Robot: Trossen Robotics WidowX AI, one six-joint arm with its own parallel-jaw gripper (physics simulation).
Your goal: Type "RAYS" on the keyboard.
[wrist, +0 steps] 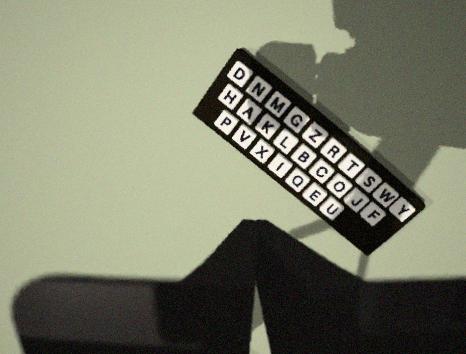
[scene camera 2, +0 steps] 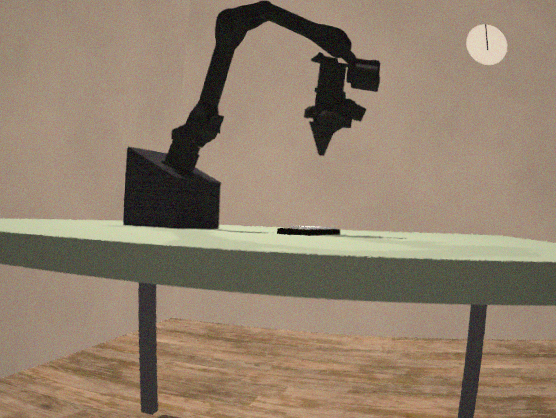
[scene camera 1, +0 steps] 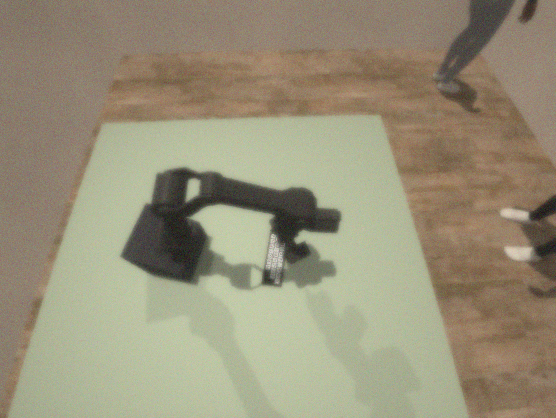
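Where they show: gripper, fingertip midpoint: [wrist: 253, 232] [scene camera 2: 321, 155] [scene camera 1: 279, 232]; arm's base, origin of the base link: [scene camera 2: 177, 166] [scene camera 1: 167, 241].
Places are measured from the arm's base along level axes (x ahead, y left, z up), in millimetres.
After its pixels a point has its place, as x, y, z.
Note:
A black keyboard [scene camera 1: 273, 265] {302, -112, -126} [scene camera 2: 308, 231] {311, -182, -134} [wrist: 371, 239] {266, -155, -131} with white letter keys lies flat on the green table top. In the wrist view it is tilted, running from upper left to lower right. The R key [wrist: 333, 150] {331, -97, -126}, S key [wrist: 369, 181] {316, -132, -126} and Y key [wrist: 403, 210] {302, -166, -126} are in its upper row; the A key [wrist: 248, 111] {340, -25, -126} is in the middle row. My gripper [scene camera 2: 321, 153] {333, -62, 28} [wrist: 253, 232] {333, -62, 28} is shut and empty, pointing down well above the keyboard. In the wrist view its tips show below and left of the keyboard. The arm hides the keyboard's far end in scene camera 1.
The arm's base [scene camera 1: 162, 250] {8, -53, 66} [scene camera 2: 171, 197] {16, -97, -76} stands on the table [scene camera 1: 210, 145] {160, 470, -142} [scene camera 2: 240, 270] {246, -712, -161} left of the keyboard. Arm shadows fall around the keyboard. A person's leg [scene camera 1: 467, 42] and two white shoes [scene camera 1: 515, 215] [scene camera 1: 521, 253] show on the floor beyond the table. A round clock [scene camera 2: 486, 44] hangs on the wall.

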